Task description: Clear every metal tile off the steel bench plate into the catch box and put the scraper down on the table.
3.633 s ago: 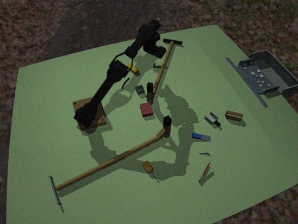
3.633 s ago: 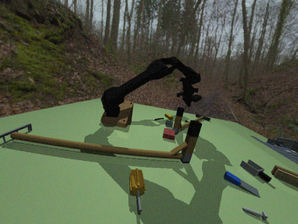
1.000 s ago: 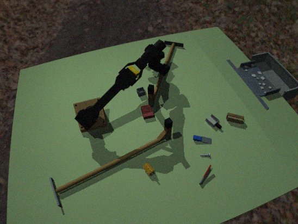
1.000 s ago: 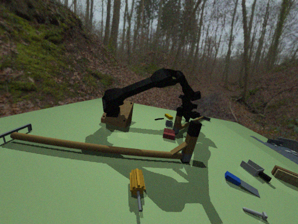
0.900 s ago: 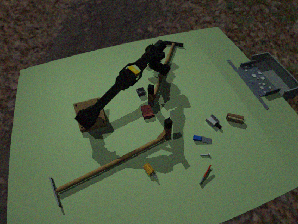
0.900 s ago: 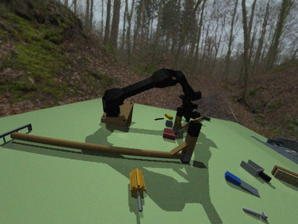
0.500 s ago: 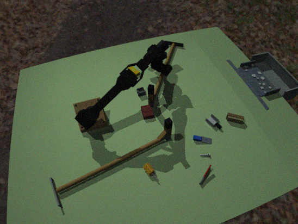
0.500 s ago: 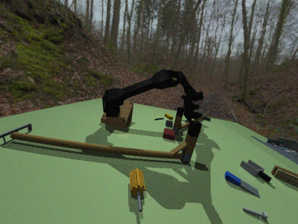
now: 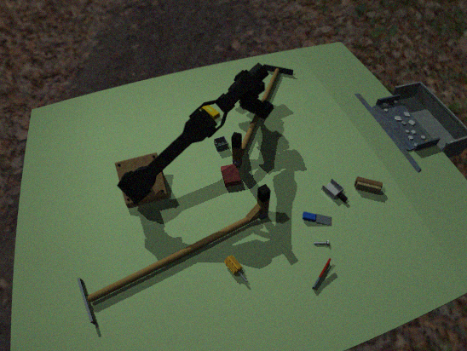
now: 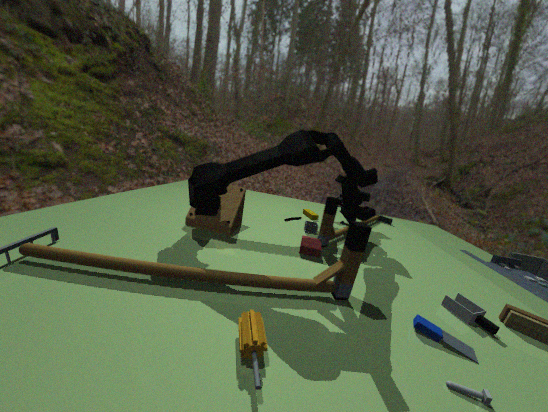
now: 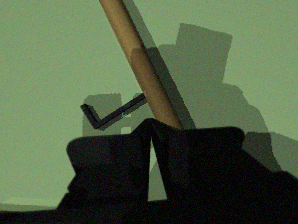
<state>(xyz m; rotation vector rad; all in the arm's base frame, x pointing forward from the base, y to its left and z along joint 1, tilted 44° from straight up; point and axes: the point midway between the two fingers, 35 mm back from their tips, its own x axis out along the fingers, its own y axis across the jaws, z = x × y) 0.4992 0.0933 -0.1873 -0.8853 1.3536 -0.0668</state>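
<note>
My gripper tip is 2 cm short of the long wooden scraper and 5 cm below it. The rest, counted from my gripper tip: black hex key 1 cm behind, 5 cm to the left, 1 cm below; yellow block 15 cm behind, 9 cm to the left; small grey box 19 cm behind, 11 cm to the right.
</note>
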